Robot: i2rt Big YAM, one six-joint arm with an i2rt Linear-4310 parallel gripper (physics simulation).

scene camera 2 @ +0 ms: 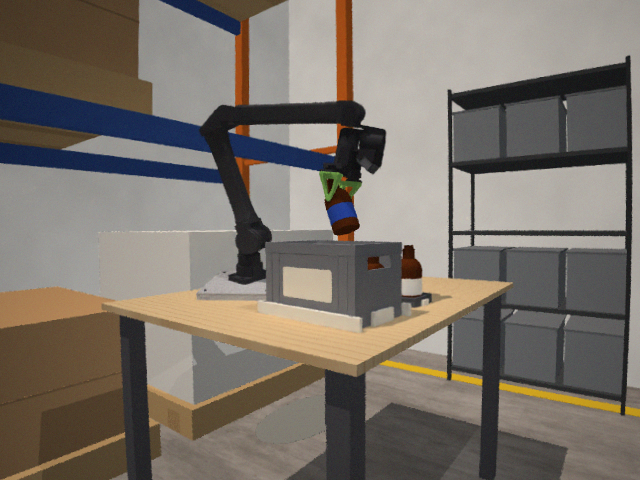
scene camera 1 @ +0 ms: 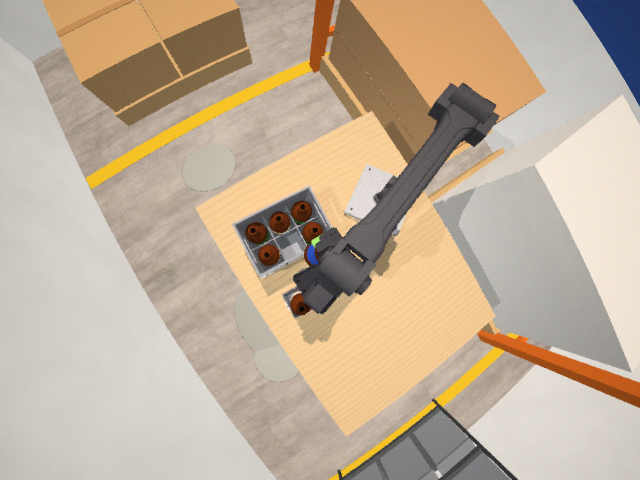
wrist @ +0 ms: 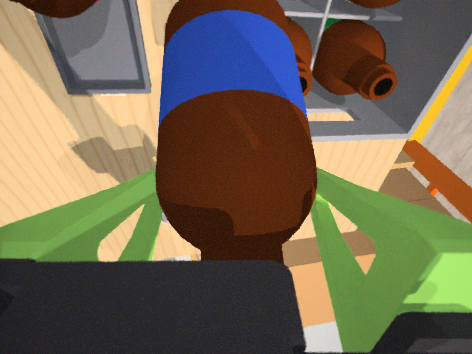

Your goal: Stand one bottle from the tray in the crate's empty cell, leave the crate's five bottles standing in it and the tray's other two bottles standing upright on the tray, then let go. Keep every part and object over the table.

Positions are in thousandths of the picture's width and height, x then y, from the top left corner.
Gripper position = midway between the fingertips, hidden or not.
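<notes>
Visible in scene camera 2, gripper (scene camera 2: 524,424), blue-banded brown bottle (scene camera 2: 537,457), white-banded bottle (scene camera 2: 643,564). Gripper also in the wrist view (wrist: 501,501). Blue-banded brown bottle likewise in the wrist view (wrist: 501,501). White-banded bottle out of frame in the wrist view.
</notes>
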